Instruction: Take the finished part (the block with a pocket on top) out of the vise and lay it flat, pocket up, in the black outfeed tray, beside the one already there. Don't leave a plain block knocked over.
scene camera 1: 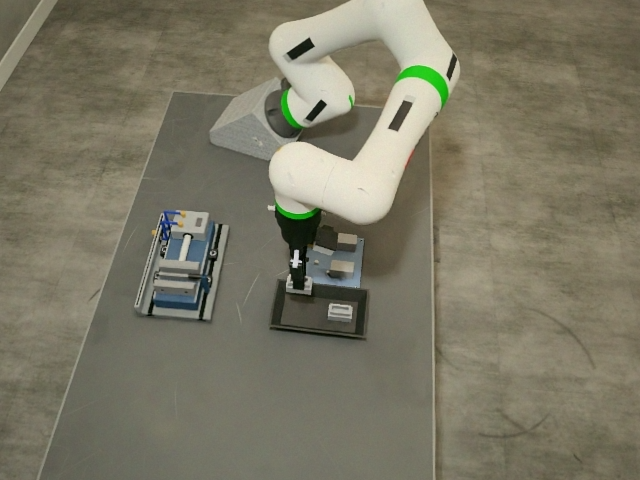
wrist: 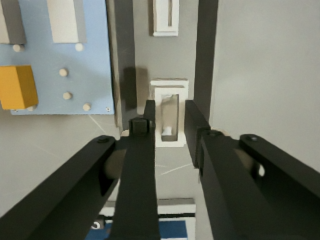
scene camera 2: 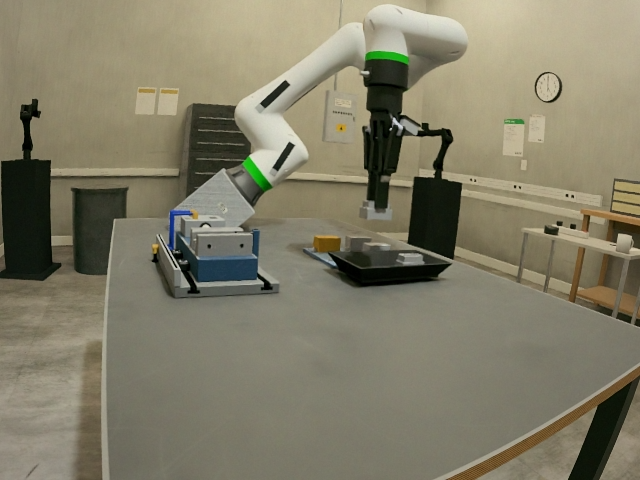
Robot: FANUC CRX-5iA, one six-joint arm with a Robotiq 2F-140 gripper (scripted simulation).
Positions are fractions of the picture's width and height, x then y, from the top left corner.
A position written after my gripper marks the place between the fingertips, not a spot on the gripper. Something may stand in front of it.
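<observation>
My gripper (scene camera 2: 0.59, 0.43) (scene camera 1: 0.47, 0.59) (wrist: 0.53, 0.48): in sight.
</observation>
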